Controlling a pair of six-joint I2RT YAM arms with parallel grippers.
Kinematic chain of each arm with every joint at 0, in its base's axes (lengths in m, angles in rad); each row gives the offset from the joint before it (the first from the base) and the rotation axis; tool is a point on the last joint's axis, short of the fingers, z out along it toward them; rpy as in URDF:
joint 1: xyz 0 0 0.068 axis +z
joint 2: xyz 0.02 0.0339 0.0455 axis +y
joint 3: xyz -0.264 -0.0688 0 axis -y
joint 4: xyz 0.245 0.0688 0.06 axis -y
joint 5: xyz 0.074 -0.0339 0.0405 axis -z
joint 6: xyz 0.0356 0 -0.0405 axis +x
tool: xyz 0 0 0 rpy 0 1.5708 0
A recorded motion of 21 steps. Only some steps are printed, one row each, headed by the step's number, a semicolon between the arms.
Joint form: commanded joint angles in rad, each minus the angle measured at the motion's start. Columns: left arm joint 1, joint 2, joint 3, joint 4, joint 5, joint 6; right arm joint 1, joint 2, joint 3, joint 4, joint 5, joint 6.
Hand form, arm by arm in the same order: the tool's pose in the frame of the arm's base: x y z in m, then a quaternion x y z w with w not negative. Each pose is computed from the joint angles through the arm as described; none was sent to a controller.
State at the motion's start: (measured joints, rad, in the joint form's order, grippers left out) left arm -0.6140 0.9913 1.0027 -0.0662 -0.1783 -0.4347; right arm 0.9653 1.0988 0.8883 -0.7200 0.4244 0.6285
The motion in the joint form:
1: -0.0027 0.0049 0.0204 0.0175 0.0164 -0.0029; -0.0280 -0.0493 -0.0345 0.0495 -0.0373 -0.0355
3: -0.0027 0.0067 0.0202 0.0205 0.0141 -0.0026; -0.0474 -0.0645 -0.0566 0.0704 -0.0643 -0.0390
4: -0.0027 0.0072 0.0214 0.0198 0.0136 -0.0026; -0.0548 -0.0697 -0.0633 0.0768 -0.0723 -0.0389
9: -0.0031 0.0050 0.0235 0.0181 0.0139 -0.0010; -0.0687 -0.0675 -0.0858 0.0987 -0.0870 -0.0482
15: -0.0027 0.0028 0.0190 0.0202 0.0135 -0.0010; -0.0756 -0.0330 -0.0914 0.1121 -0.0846 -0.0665
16: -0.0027 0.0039 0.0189 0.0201 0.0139 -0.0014; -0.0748 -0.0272 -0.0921 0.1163 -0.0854 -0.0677
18: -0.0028 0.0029 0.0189 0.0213 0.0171 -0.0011; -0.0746 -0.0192 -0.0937 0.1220 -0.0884 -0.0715
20: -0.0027 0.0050 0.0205 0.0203 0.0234 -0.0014; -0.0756 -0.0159 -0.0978 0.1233 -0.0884 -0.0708
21: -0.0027 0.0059 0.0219 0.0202 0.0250 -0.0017; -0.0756 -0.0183 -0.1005 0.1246 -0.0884 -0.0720
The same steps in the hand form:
1: 0.1901 -0.1277 0.3993 0.00739 0.71464 -0.30072 0.63151; 0.1350 0.1611 0.2722 -0.09239 0.91881 0.10433 0.36928
3: 0.1905 -0.1280 0.3992 0.00663 0.71429 -0.30009 0.63221; 0.1362 0.1574 0.2691 -0.08843 0.91892 0.11450 0.36697
4: 0.1906 -0.1280 0.3994 0.00646 0.71430 -0.29993 0.63228; 0.1367 0.1560 0.2683 -0.08592 0.91890 0.11767 0.36660
9: 0.1899 -0.1276 0.4004 0.00712 0.71339 -0.30018 0.63318; 0.1388 0.1548 0.2620 -0.08682 0.92030 0.11779 0.36281
15: 0.1897 -0.1273 0.3995 0.00685 0.71346 -0.29988 0.63324; 0.1435 0.1582 0.2546 -0.09446 0.92382 0.10356 0.35623
16: 0.1900 -0.1275 0.3993 0.00692 0.71391 -0.29987 0.63274; 0.1440 0.1592 0.2535 -0.09577 0.92412 0.10302 0.35527
18: 0.1897 -0.1275 0.3996 0.00805 0.71314 -0.30129 0.63292; 0.1448 0.1604 0.2518 -0.09856 0.92467 0.10220 0.35332
20: 0.1900 -0.1280 0.3996 0.01021 0.71364 -0.30307 0.63148; 0.1451 0.1604 0.2500 -0.09841 0.92567 0.10014 0.35132
21: 0.1901 -0.1281 0.3999 0.01064 0.71350 -0.30376 0.63130; 0.1448 0.1600 0.2497 -0.09886 0.92546 0.10026 0.35171

